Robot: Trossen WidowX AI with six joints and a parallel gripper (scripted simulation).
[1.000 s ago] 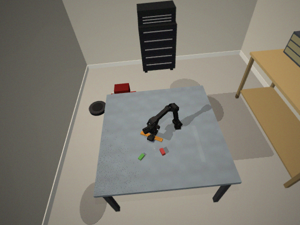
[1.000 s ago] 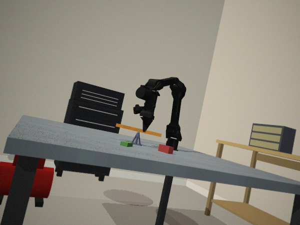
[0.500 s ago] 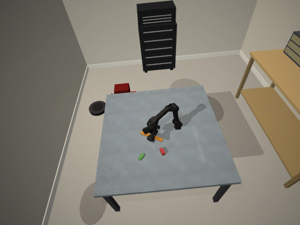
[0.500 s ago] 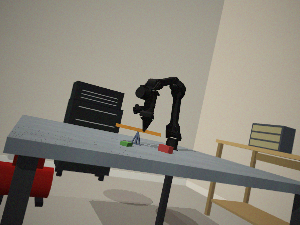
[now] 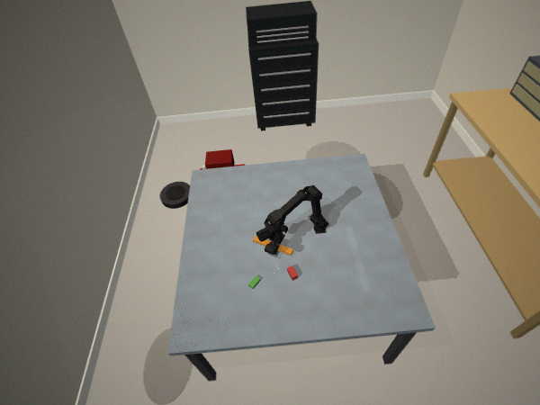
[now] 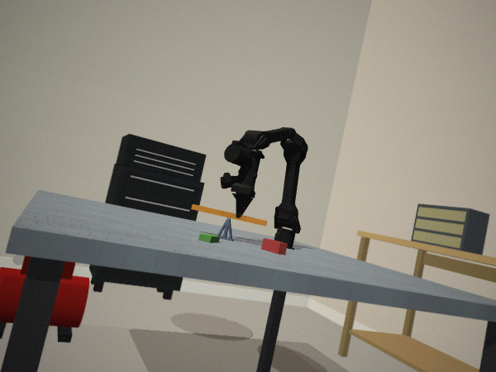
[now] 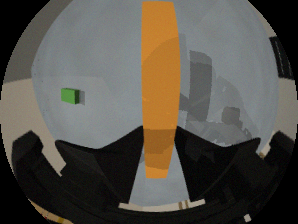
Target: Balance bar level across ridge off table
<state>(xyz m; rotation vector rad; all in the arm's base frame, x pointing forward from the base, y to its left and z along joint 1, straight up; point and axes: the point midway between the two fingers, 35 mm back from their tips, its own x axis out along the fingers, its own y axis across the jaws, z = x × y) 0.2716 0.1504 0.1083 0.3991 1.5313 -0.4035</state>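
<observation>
My gripper tip is now 2 cm short of the orange bar and 1 cm to the left of it. Round my gripper tip: red block 14 cm to the left, 7 cm behind, 6 cm below; green block 17 cm to the left, 14 cm ahead, 7 cm below.
</observation>
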